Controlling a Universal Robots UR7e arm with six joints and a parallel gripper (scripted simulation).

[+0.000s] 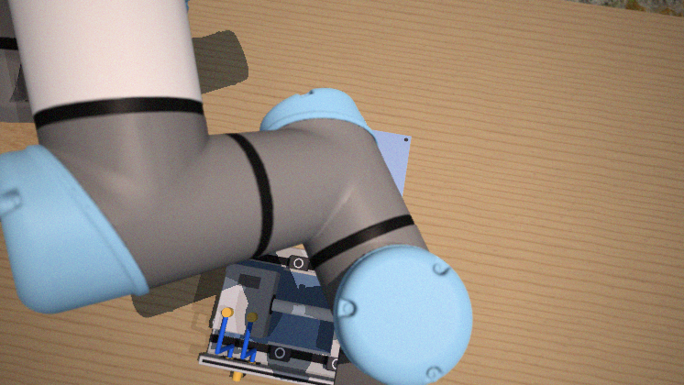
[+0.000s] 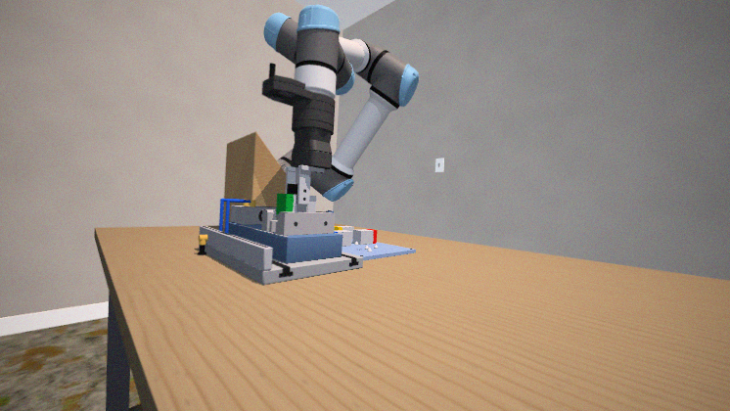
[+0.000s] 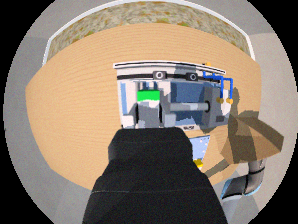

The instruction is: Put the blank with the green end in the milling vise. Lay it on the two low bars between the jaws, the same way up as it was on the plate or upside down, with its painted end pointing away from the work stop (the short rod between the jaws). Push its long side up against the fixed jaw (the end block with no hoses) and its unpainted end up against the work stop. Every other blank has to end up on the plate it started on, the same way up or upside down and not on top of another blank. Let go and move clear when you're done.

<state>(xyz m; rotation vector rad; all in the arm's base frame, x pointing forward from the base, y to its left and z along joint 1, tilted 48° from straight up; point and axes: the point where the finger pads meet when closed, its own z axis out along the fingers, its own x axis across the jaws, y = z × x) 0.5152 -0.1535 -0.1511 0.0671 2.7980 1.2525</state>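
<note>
Now: hand 2 cm above the green-ended blank. Round my hand: work stop rod: 5 cm to the left, 4 cm below; then fixed jaw: 5 cm below, 3 cm ahead, 1 cm to the left; then hose block: 17 cm behind, 5 cm below, 1 cm to the left.
</note>
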